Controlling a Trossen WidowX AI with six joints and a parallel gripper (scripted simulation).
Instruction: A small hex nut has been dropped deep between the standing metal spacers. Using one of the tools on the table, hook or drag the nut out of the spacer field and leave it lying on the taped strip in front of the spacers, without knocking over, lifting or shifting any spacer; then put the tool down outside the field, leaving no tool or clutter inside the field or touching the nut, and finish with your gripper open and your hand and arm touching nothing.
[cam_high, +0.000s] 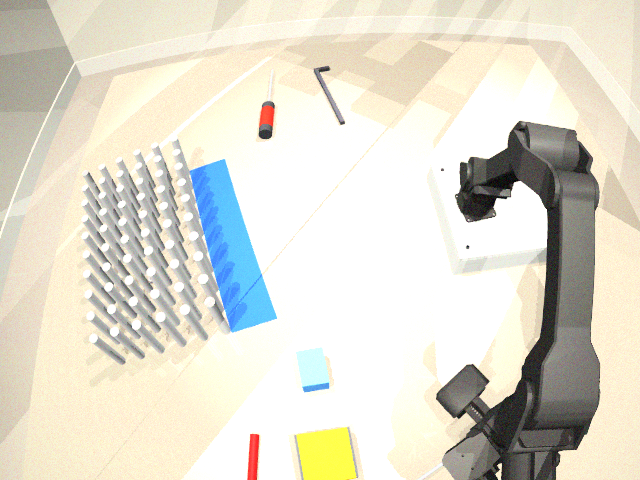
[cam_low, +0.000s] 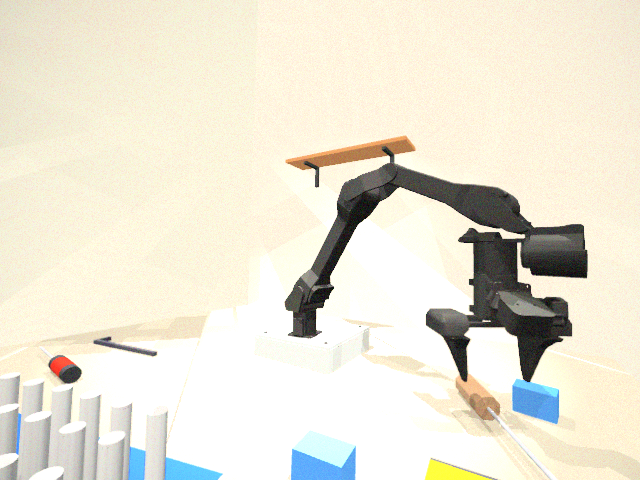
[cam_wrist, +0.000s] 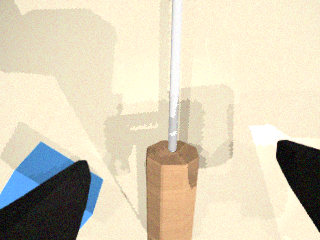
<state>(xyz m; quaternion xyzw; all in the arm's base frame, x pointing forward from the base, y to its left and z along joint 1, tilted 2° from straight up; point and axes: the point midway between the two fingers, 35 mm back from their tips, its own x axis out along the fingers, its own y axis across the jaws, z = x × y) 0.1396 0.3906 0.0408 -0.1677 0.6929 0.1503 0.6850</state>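
Right now my gripper tip is 3 cm short of the thin metal rod, 1 cm to the right of it and 6 cm above it. Round my gripper tip: hex nut 46 cm ahead, 41 cm to the right, 7 cm below; then blue taped strip 31 cm ahead, 47 cm to the right, 7 cm below.
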